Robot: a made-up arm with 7 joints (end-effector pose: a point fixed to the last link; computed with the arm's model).
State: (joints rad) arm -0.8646 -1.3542 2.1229 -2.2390 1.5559 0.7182 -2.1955
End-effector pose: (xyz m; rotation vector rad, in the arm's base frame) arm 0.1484 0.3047 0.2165 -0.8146 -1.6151 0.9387
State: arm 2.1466 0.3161 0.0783 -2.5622 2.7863 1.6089 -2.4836
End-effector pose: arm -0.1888 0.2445 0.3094 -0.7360 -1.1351 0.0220
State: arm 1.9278 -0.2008 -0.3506 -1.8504 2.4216 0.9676 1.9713
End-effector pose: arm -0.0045 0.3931 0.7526 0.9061 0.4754 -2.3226
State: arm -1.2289 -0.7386 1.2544 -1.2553 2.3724 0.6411 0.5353
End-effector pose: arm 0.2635 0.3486 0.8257 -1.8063 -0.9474 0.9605
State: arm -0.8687 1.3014 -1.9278 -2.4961 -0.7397 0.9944 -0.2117
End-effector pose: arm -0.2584 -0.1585 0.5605 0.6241 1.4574 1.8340
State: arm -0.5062 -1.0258 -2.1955 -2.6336 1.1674 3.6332 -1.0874
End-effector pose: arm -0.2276 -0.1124 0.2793 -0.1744 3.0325 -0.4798
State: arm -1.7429 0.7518 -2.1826 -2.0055 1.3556 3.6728 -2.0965
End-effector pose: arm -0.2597 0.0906 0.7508 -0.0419 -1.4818 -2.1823
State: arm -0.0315 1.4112 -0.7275 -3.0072 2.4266 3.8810 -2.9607
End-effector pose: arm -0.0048 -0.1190 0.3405 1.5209 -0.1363 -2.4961
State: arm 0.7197 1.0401 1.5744 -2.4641 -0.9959 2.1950 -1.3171
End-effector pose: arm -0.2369 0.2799 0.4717 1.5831 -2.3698 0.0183
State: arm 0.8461 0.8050 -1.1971 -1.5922 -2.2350 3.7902 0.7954
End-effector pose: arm 0.4467 0.0269 0.5127 1.5708 1.9631 0.2766
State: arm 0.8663 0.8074 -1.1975 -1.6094 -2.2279 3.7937 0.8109
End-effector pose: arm 0.4444 0.0334 0.5088 1.5915 1.9690 0.2839
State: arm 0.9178 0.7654 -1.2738 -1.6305 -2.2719 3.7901 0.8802
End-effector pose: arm 0.4355 0.0272 0.5342 1.6258 1.8795 0.3004
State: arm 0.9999 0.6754 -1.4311 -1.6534 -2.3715 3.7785 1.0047
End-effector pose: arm 0.4149 0.0023 0.5867 1.6839 1.6846 0.3385
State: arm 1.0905 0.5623 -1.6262 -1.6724 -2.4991 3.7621 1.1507
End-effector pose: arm 0.3817 -0.0404 0.6421 1.7643 1.4365 0.3912
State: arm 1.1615 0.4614 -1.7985 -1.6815 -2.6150 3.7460 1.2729
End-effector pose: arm 0.3464 -0.0876 0.6790 1.8408 1.2136 0.4302
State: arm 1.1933 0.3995 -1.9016 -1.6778 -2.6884 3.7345 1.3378
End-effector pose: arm 0.3223 -0.1212 0.6963 1.8805 1.0771 0.4400
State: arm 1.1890 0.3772 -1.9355 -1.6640 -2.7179 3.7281 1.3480
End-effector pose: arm 0.3122 -0.1367 0.7039 1.8787 1.0274 0.4289
